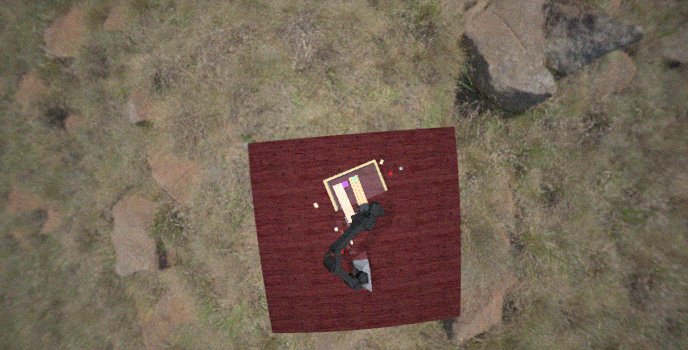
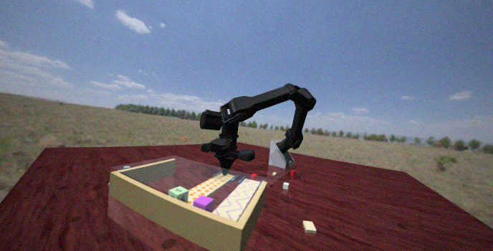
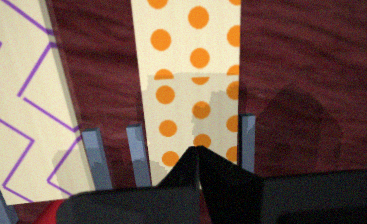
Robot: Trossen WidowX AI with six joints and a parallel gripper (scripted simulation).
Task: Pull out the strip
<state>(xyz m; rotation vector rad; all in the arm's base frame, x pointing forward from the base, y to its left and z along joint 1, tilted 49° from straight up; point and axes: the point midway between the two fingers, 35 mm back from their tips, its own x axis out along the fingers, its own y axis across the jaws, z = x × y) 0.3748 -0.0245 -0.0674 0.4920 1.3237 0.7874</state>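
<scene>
Now: the orange-dotted cream strip 100 mm ahead of my gripper tip, 20 mm to the left of it and 10 mm below it. The rest, counted from my gripper tip: white cube: 80 mm behind, 200 mm to the left; grey disc: 230 mm ahead, 240 mm to the right, 10 mm below; tan block: 80 mm ahead, 300 mm to the left, 10 mm below.
</scene>
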